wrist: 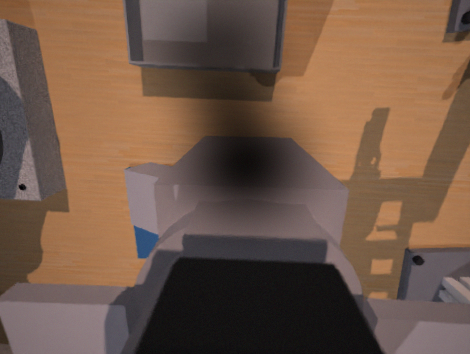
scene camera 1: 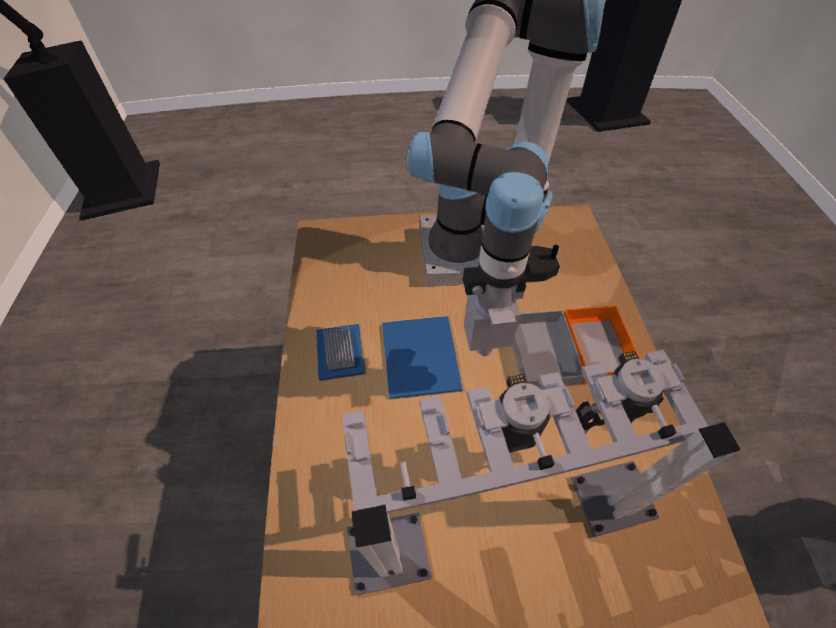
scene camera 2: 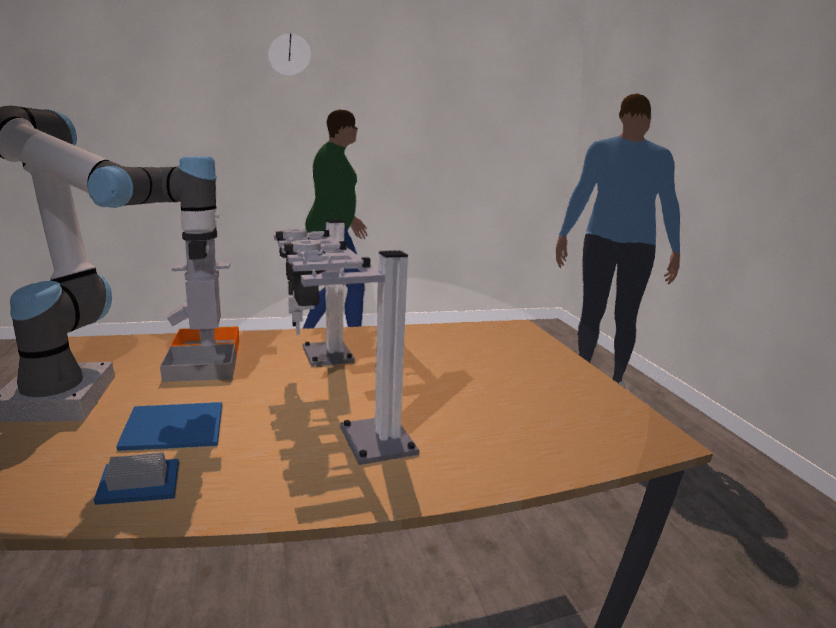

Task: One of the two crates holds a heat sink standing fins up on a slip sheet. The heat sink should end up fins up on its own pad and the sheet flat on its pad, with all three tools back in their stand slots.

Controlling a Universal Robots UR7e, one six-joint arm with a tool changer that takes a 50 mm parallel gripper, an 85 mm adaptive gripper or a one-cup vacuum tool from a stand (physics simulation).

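Seen in the pictures: arm's base, link origin: (scene camera 1: 455,242) (scene camera 2: 51,383).
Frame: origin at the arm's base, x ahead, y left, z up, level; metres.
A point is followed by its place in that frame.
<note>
The heat sink (scene camera 1: 339,348) {x 0.236, y -0.371, z -0.016 m} (scene camera 2: 135,471) {x 0.228, y -0.394, z -0.010 m} stands fins up on the small blue pad (scene camera 1: 339,373) {x 0.288, y -0.384, z -0.040 m} (scene camera 2: 170,481) {x 0.284, y -0.397, z -0.040 m}. The larger blue pad (scene camera 1: 422,331) {x 0.230, y -0.166, z -0.040 m} (scene camera 2: 168,415) {x 0.284, y -0.155, z -0.040 m} shows no sheet on it. The grey crate (scene camera 1: 550,315) {x 0.289, y 0.150, z -0.022 m} (scene camera 2: 197,371) {x 0.361, y 0.027, z -0.025 m} (wrist: 205,67) {x 0.357, y 0.028, z -0.012 m} has a paler patch (wrist: 175,20) {x 0.325, y 0.093, z -0.047 m} on its floor; whether it is the slip sheet or light, I cannot tell. My gripper (scene camera 1: 483,352) (scene camera 2: 207,337) is the one-cup vacuum tool, held upright above the table near the grey crate. No load hangs from it, so I take it as open. Its cup is hidden in the wrist view.
The tool stand (scene camera 1: 473,481) {x 0.688, y -0.237, z 0.292 m} (scene camera 2: 390,351) {x 0.706, y -0.384, z 0.147 m} holds one tool (scene camera 1: 525,405) {x 0.612, y -0.132, z 0.298 m} in a middle slot and another tool (scene camera 1: 640,379) {x 0.627, y 0.049, z 0.298 m} at the right; its left slot is empty. The orange crate (scene camera 1: 591,311) {x 0.309, y 0.256, z -0.020 m} (scene camera 2: 232,333) {x 0.481, y 0.284, z -0.028 m} stands beside the grey one. Two people stand beyond the table.
</note>
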